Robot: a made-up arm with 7 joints. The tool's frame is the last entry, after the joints.
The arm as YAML. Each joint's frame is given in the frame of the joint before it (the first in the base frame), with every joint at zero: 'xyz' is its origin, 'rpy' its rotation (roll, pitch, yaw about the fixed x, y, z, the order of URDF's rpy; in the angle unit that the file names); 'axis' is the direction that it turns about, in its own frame. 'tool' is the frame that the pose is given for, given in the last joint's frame.
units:
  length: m
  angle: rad
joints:
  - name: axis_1
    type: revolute
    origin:
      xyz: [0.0, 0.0, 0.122]
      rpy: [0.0, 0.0, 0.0]
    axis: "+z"
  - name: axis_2
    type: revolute
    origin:
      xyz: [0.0, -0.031, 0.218]
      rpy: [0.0, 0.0, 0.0]
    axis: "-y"
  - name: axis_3
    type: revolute
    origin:
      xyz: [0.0, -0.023, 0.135]
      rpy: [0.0, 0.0, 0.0]
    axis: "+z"
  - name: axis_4
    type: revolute
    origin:
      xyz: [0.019, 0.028, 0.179]
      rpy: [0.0, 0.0, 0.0]
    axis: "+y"
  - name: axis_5
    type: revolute
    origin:
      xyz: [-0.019, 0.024, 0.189]
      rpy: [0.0, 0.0, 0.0]
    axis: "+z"
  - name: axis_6
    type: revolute
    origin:
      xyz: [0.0, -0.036, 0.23]
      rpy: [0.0, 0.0, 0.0]
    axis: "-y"
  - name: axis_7
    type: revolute
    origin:
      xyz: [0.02, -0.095, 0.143]
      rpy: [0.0, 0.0, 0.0]
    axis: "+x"
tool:
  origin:
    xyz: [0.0, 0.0, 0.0]
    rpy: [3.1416, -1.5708, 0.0]
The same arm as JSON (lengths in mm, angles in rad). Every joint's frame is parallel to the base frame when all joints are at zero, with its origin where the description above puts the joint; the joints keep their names.
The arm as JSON. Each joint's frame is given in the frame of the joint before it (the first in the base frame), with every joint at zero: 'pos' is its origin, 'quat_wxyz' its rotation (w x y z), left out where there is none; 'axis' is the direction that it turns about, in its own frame. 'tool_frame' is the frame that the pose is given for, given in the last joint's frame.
{"length_unit": "mm", "angle_unit": "rad", "joints": [{"joint": "axis_1", "pos": [0.0, 0.0, 122.0], "axis": [0.0, 0.0, 1.0]}, {"joint": "axis_2", "pos": [0.0, -31.0, 218.0], "axis": [0.0, -1.0, 0.0]}, {"joint": "axis_3", "pos": [0.0, -23.0, 135.0], "axis": [0.0, 0.0, 1.0]}, {"joint": "axis_4", "pos": [19.0, 28.0, 179.0], "axis": [0.0, 1.0, 0.0]}, {"joint": "axis_5", "pos": [-19.0, 24.0, 189.0], "axis": [0.0, 0.0, 1.0]}, {"joint": "axis_6", "pos": [0.0, -36.0, 230.0], "axis": [0.0, -1.0, 0.0]}, {"joint": "axis_7", "pos": [20.0, -95.0, 143.0], "axis": [1.0, 0.0, 0.0]}], "tool_frame": {"pos": [0.0, 0.0, 0.0], "quat_wxyz": [0.000003, -0.707106, -0.000003, -0.707108]}}
